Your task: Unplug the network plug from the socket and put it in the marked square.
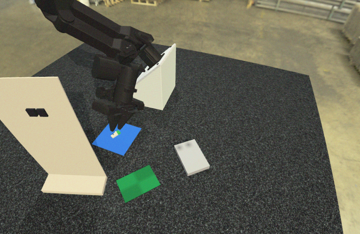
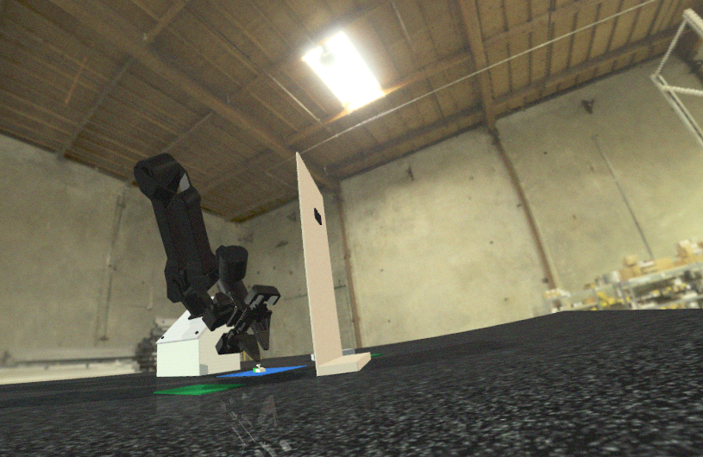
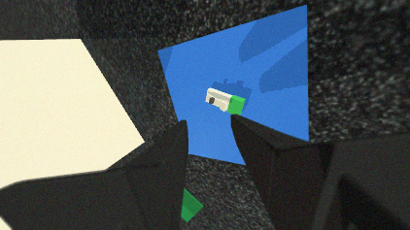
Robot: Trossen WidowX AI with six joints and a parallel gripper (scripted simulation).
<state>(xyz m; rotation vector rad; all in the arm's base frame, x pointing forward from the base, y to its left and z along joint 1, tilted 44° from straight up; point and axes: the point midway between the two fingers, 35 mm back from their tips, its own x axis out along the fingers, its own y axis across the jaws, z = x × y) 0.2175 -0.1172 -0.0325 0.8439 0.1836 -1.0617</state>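
Right now the network plug is 1 cm to the right of my gripper tip and 2 cm below it. Round my gripper tip: panel (17 cm ahead, 4 cm to the right, 12 cm above); then blue square (3 cm below).
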